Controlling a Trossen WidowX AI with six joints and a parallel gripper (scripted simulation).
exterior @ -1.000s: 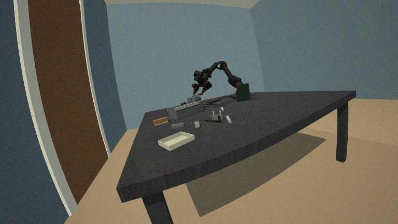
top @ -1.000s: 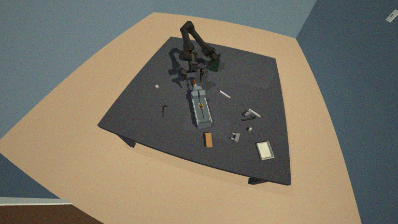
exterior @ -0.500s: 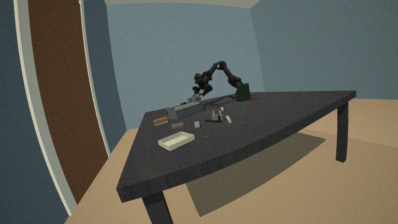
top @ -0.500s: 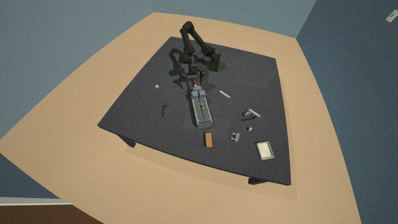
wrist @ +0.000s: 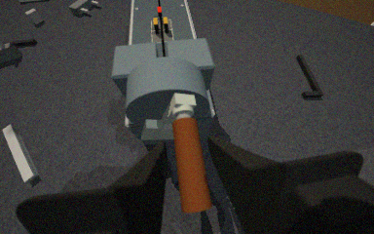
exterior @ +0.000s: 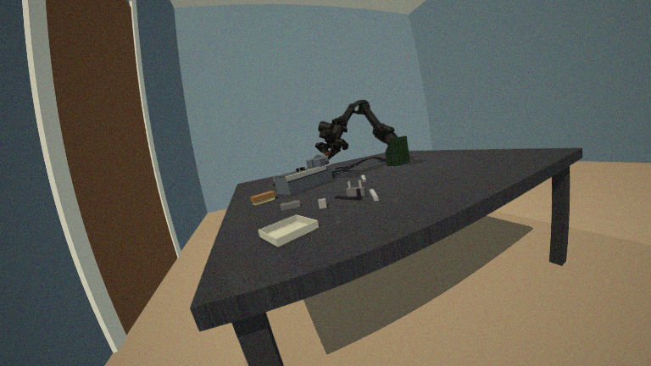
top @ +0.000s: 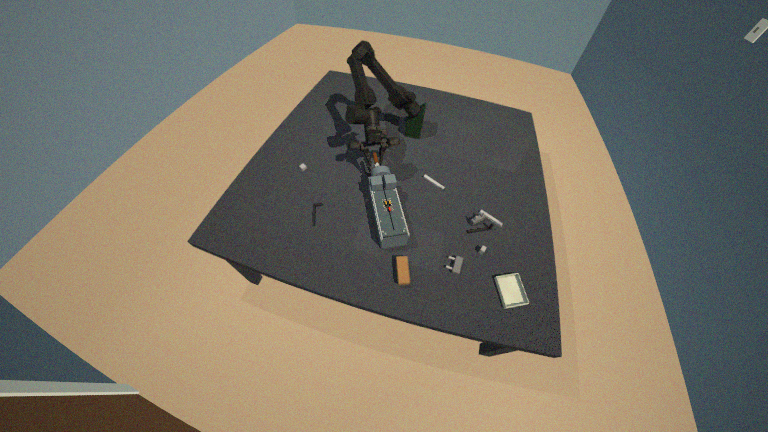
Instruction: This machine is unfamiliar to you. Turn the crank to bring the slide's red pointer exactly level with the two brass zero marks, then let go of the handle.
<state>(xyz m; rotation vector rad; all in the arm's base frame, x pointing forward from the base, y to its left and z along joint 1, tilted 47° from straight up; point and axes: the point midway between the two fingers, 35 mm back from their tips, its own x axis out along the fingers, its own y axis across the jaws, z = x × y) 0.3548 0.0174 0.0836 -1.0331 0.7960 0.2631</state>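
Right now the crank is 10 mm above my gripper tip. Round my gripper tip: orange crank handle (10 mm behind, 10 mm to the right, 20 mm above); red pointer (150 mm ahead, 120 mm to the left, 10 mm below); orange block (310 mm ahead, 230 mm to the left, 80 mm below).
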